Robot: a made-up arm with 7 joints. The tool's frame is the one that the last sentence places.
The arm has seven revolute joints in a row. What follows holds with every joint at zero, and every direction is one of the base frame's. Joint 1 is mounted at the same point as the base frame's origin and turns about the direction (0, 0.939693, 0.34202). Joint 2 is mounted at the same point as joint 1 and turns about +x. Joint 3 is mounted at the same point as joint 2 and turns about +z. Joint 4 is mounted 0.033 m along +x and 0.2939 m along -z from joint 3 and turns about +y. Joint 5 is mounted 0.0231 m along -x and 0.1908 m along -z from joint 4 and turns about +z. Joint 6 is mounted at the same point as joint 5 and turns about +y. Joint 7 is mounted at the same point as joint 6 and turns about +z. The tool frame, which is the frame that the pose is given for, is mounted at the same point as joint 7; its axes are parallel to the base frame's.
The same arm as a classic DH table. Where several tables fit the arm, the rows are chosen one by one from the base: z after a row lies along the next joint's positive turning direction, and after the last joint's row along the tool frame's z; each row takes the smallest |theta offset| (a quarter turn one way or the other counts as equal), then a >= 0, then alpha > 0; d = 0 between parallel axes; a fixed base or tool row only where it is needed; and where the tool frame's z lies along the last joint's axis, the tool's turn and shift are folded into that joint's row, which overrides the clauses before.
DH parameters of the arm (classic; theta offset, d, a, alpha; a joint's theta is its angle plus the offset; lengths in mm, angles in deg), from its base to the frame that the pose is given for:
base (fixed): 0 0 0 -70
joint 1: 90 0 0 90
joint 2: 70 0 0 -90
joint 3: -90 -293.9 33 -90
joint 4: 0 0 -23.1 90
joint 5: 0 -190.8 0 -90
joint 6: 0 0 0 90
joint 7: 0 0 0 0

